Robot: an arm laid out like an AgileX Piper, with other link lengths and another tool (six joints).
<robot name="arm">
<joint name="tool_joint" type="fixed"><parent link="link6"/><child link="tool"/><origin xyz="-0.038 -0.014 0.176" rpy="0.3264 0 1.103"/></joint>
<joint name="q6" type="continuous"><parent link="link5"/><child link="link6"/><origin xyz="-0.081 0 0" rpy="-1.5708 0 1.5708"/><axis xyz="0 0 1"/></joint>
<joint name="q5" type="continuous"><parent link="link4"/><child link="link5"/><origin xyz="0 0 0" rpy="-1.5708 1.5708 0"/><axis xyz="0 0 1"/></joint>
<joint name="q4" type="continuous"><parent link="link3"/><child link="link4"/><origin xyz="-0.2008 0.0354 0" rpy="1.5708 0 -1.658"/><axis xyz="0 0 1"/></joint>
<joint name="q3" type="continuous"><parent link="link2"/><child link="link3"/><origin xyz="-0.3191 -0.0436 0" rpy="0 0 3.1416"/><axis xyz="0 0 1"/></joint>
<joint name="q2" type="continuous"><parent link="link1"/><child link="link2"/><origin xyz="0 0 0" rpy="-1.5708 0 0"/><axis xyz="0 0 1"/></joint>
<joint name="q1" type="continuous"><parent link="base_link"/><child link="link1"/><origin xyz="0 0 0.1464" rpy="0 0 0"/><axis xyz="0 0 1"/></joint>
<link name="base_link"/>
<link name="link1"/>
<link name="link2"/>
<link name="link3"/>
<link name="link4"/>
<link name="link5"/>
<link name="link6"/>
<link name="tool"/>
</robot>
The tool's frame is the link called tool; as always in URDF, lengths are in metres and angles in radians. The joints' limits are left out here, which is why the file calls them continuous.
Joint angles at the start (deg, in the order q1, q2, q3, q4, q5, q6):
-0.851, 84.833, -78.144, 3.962, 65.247, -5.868
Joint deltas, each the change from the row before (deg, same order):
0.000, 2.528, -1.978, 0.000, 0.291, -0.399
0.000, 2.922, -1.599, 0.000, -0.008, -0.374
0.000, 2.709, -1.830, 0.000, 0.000, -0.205
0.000, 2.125, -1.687, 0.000, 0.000, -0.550
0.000, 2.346, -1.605, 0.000, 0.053, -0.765
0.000, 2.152, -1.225, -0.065, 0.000, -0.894
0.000, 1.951, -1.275, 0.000, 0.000, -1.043
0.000, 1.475, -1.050, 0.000, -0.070, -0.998
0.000, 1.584, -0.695, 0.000, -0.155, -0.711
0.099, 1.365, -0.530, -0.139, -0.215, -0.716
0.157, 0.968, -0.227, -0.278, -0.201, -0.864
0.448, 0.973, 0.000, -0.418, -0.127, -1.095
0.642, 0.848, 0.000, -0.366, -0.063, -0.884
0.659, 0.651, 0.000, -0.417, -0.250, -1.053
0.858, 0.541, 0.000, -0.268, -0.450, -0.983
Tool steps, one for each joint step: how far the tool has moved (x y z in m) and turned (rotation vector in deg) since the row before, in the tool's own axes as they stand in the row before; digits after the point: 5 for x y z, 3 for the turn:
0.00483, -0.00381, 0.00939, -0.714, -0.536, -0.203
0.00439, -0.00140, 0.01247, -1.118, -0.745, -0.055
0.00493, -0.00294, 0.01154, -0.745, -0.487, 0.007
0.00472, -0.00326, 0.00898, -0.370, -0.389, -0.420
0.00437, -0.00159, 0.01026, -0.664, -0.640, -0.542
0.00370, 0.00025, 0.00982, -0.803, -0.718, -0.668
0.00375, -0.00050, 0.00888, -0.554, -0.685, -0.825
0.00340, -0.00080, 0.00680, -0.289, -0.506, -0.855
0.00230, 0.00119, 0.00801, -0.590, -0.621, -0.482
0.00196, 0.00133, 0.00717, -0.563, -0.544, -0.680
0.00133, 0.00198, 0.00526, -0.569, -0.514, -0.977
-0.00064, 0.00289, 0.00565, -0.848, -0.860, -1.456
-0.00204, 0.00167, 0.00523, -0.740, -0.895, -1.412
-0.00117, 0.00056, 0.00445, -0.477, -0.701, -1.713
-0.00196, -0.00167, 0.00464, -0.129, -0.654, -1.803

